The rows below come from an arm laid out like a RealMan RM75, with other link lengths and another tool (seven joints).
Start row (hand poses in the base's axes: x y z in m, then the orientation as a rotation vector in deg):
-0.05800, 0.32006, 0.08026, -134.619, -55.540, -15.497
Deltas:
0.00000, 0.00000, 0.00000, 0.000, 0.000, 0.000
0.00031, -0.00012, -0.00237, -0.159, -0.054, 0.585
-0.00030, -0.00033, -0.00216, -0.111, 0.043, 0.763
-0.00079, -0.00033, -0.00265, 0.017, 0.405, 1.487
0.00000, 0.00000, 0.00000, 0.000, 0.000, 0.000
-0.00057, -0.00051, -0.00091, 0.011, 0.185, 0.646
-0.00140, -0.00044, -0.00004, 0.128, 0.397, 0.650
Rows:
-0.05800, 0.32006, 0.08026, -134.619, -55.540, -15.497
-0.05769, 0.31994, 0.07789, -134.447, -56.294, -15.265
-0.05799, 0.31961, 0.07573, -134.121, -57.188, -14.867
-0.05878, 0.31928, 0.07308, -133.233, -58.686, -13.810
-0.05878, 0.31928, 0.07308, -133.233, -58.686, -13.810
-0.05935, 0.31877, 0.07217, -132.837, -59.327, -13.342
-0.06075, 0.31833, 0.07213, -132.308, -59.826, -12.677

